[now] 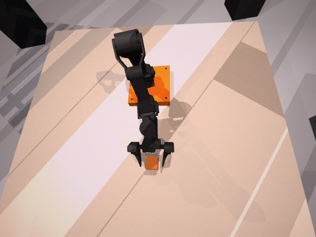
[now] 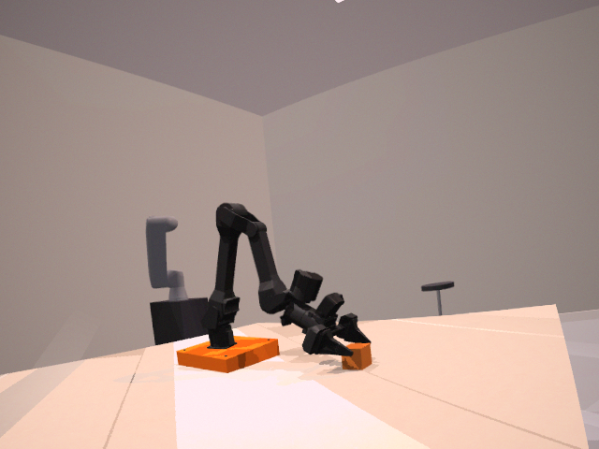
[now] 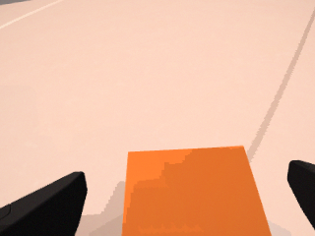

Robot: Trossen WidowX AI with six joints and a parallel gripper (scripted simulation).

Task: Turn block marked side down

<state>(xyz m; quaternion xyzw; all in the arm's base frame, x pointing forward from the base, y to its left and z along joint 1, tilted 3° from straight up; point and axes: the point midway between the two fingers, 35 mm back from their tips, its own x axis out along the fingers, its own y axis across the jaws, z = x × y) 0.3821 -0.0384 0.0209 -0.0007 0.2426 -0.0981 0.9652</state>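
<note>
Right now the orange block is 3 cm behind my gripper tip, 1 cm to the left of it and 2 cm below it.
</note>
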